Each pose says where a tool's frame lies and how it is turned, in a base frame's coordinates. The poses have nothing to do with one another.
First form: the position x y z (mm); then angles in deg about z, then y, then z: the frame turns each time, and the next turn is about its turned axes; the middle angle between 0 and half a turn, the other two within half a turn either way.
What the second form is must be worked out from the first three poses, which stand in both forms.
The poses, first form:
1: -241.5, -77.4, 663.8, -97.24, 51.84, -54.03
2: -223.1, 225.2, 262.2, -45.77, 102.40, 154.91
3: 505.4, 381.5, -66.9, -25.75, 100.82, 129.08
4: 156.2, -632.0, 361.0, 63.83, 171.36, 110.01
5: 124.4, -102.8, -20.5, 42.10, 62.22, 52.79
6: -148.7, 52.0, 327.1, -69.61, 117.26, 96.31
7: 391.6, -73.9, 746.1, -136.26, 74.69, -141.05
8: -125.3, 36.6, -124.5, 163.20, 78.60, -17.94
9: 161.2, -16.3, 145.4, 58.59, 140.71, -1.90
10: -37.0, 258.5, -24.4, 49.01, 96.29, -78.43
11: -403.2, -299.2, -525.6, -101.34, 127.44, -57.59
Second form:
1: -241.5, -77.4, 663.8, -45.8, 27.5, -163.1
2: -223.1, 225.2, 262.2, 117.4, -62.2, 19.6
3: 505.4, 381.5, -66.9, 103.8, -38.3, 55.6
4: 156.2, -632.0, 361.0, 171.9, -2.9, 134.0
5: 124.4, -102.8, -20.5, 56.5, 32.3, 112.6
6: -148.7, 52.0, 327.1, 117.4, -5.6, 17.5
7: 391.6, -73.9, 746.1, -66.5, -48.6, 115.7
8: -125.3, 36.6, -124.5, -56.8, 68.8, 104.6
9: 161.2, -16.3, 145.4, -178.4, 39.3, -119.0
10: -37.0, 258.5, -24.4, -96.4, 11.5, -42.3
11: -403.2, -299.2, -525.6, -132.2, 25.2, 147.6
